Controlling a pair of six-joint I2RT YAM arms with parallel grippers.
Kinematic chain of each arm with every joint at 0, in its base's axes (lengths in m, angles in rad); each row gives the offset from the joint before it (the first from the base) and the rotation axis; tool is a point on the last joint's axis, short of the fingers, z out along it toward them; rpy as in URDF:
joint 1: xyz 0 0 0.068 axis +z
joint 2: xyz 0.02 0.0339 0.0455 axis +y
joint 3: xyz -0.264 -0.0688 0 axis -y
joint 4: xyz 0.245 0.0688 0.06 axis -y
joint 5: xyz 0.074 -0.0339 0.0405 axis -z
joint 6: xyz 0.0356 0 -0.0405 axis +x
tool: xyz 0 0 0 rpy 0 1.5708 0
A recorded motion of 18 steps. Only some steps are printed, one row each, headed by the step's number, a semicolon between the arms.
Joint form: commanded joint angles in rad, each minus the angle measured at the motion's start. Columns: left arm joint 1, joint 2, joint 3, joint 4, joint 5, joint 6; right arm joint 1, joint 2, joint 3, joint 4, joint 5, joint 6.
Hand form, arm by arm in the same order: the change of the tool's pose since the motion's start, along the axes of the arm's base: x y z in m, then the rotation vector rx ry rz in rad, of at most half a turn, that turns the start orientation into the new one. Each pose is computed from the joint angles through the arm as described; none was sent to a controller.
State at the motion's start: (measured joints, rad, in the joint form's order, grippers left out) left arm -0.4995 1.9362 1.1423 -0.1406 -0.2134 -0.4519; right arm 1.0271 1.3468 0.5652 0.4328 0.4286 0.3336
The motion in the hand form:
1: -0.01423 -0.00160 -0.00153 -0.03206 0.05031 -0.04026; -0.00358 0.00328 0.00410 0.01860 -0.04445 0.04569
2: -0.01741 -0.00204 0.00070 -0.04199 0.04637 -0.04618; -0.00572 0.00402 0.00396 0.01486 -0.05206 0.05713
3: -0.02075 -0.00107 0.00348 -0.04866 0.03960 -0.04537; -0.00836 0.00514 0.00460 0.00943 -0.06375 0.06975
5: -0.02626 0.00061 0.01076 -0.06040 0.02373 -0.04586; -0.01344 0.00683 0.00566 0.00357 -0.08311 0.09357
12: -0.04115 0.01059 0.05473 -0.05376 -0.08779 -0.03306; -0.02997 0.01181 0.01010 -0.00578 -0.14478 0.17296
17: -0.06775 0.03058 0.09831 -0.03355 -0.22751 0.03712; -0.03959 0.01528 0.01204 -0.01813 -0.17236 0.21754
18: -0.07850 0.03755 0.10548 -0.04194 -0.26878 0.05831; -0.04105 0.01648 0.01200 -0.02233 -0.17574 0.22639
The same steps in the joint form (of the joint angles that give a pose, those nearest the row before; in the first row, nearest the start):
1: -0.0163 -0.0319 -0.0421 -0.0203 0.0566 -0.0113; 0.0147 -0.0023 -0.0081 0.0609 -0.0203 -0.0405
2: -0.0209 -0.0464 -0.0541 -0.0149 0.0629 -0.0144; 0.0226 -0.0038 -0.0120 0.0680 -0.0211 -0.0506
3: -0.0231 -0.0648 -0.0689 -0.0100 0.0631 -0.0186; 0.0331 -0.0066 -0.0143 0.0743 -0.0192 -0.0648
5: -0.0266 -0.1017 -0.0902 -0.0067 0.0631 -0.0232; 0.0523 -0.0130 -0.0203 0.0871 -0.0179 -0.0872
12: -0.0290 -0.2600 -0.1180 -0.0389 0.0054 0.0008; 0.1142 -0.0352 -0.0373 0.1280 -0.0198 -0.1553
17: -0.0289 -0.4607 -0.1766 -0.0673 -0.1052 0.0078; 0.1519 -0.0437 -0.0405 0.1360 -0.0190 -0.1901
18: -0.0296 -0.5251 -0.2166 -0.0526 -0.1294 0.0030; 0.1584 -0.0415 -0.0390 0.1363 -0.0198 -0.1962

